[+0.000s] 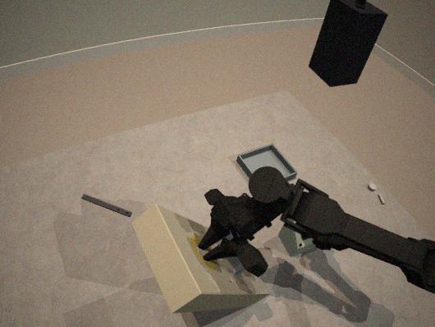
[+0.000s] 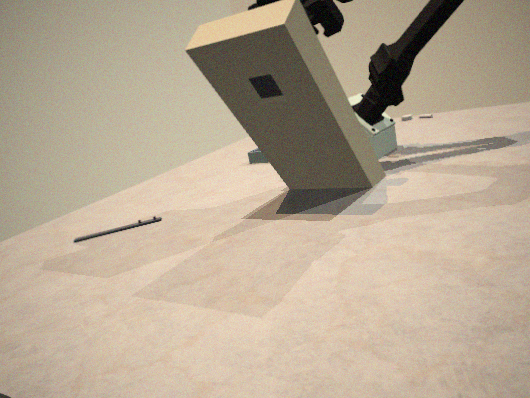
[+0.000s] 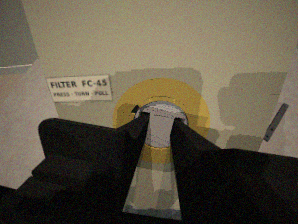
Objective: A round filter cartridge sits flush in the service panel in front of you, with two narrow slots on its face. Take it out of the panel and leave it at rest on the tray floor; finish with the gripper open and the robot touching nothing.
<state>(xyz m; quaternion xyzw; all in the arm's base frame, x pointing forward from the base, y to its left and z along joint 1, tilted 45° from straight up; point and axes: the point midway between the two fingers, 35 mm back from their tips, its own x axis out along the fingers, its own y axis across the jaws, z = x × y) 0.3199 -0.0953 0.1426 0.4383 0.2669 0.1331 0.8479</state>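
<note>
Now: gripper tip 80 mm above the cream service panel and 40 mm past it. The rest, counted from my gripper tip: grey tray: 390 mm behind, 320 mm to the right, 240 mm below; round grey filter cartridge: 10 mm below, 10 mm ahead.
</note>
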